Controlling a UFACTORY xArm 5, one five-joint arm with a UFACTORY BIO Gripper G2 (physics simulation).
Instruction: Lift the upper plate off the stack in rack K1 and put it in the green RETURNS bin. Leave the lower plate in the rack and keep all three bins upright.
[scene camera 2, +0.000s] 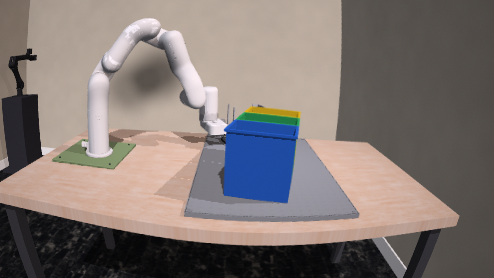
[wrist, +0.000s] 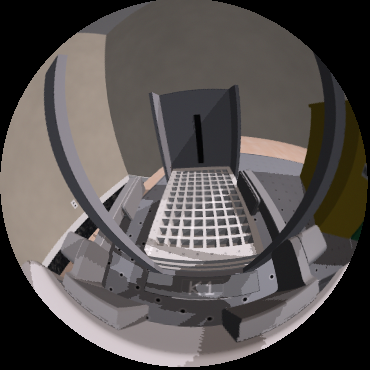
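Seen in the pictures: hand at its tool point: (wrist: 189, 194); arm's base at its link origin: (scene camera 2: 99, 152).
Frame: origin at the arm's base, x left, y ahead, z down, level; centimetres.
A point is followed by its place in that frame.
Observation:
My gripper (wrist: 192, 195) @[x 27.4, y 57.9, z -6.1 cm] (scene camera 2: 223, 139) stands low at rack K1 (wrist: 220, 130) @[x 25.6, y 66.2, z -10.1 cm], partly open and empty. Its finger pads are on either side of the stack; the right pad looks closer to it than the left. The upper plate (wrist: 172, 250) @[x 26.9, y 53.3, z -5.1 cm], white with a grid of square wells, lies flat in the rack between the curved front posts and the dark back panel. Layered edges show under its front rim, but I cannot clearly separate the lower plate. The green RETURNS bin (scene camera 2: 272, 120) @[x -7.0, y 65.1, z -16.6 cm] stands upright between the blue and yellow bins. The blue bin hides much of it and the rack in the scene view.
The blue bin (scene camera 2: 259, 167) @[x -31.2, y 59.2, z -9.4 cm] and the yellow bin (scene camera 2: 275, 111) @[x 6.0, y 67.8, z -17.4 cm] (wrist: 340, 200) stand upright in line with the green one on the grey perforated board (scene camera 2: 320, 200) @[x -32.0, y 76.9, z -0.3 cm]. The yellow bin is nearest the rack, right in the wrist view. Thin rack posts (scene camera 2: 228, 112) @[x 27.9, y 51.8, z -12.3 cm] rise beside the bins.

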